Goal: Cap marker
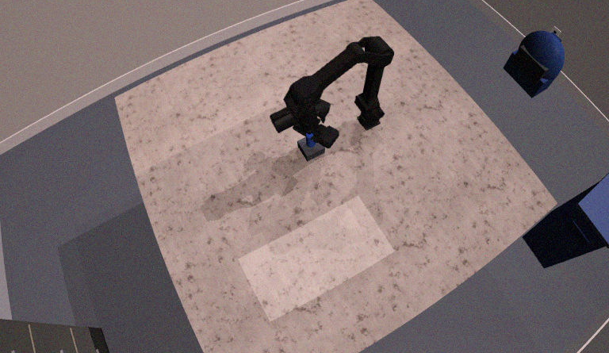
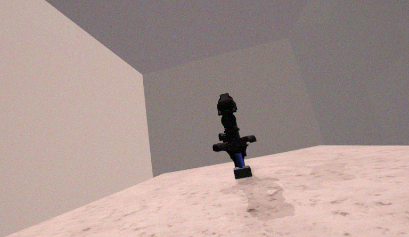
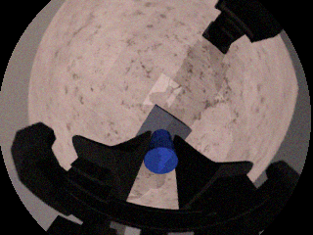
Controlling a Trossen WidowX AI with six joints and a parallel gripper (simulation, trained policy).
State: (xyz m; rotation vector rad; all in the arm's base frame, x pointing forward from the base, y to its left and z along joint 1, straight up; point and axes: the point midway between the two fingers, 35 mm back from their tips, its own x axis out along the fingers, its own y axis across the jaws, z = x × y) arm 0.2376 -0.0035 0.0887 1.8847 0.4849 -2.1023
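Now: gripper tip 1 cm short of the blue cap and 1 cm below it. The rest, counted from my gripper tip: dark grey holder block 1 cm ahead, 1 cm to the left, 4 cm below.
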